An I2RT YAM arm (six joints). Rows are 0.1 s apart.
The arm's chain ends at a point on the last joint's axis. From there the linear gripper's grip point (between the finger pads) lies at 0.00 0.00 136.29 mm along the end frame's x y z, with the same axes.
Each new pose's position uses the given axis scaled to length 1; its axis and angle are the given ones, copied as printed.
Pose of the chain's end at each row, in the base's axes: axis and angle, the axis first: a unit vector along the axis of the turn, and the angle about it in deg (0 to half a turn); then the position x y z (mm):
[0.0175 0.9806 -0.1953 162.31 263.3 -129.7 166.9]
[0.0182 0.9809 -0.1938 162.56 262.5 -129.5 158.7]
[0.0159 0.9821 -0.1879 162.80 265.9 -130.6 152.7]
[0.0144 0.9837 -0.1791 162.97 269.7 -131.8 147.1]
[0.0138 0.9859 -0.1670 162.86 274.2 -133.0 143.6]
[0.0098 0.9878 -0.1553 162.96 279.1 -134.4 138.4]
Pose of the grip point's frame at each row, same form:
[0.0175 0.9806 -0.1953 162.31 303.0 -181.4 47.2]
[0.0182 0.9809 -0.1938 162.56 301.6 -180.9 38.7]
[0.0159 0.9821 -0.1879 162.80 304.7 -180.4 31.9]
[0.0144 0.9837 -0.1791 162.97 308.3 -179.3 25.3]
[0.0138 0.9859 -0.1670 162.86 313.2 -177.4 20.8]
[0.0098 0.9878 -0.1553 162.96 318.1 -175.7 14.5]

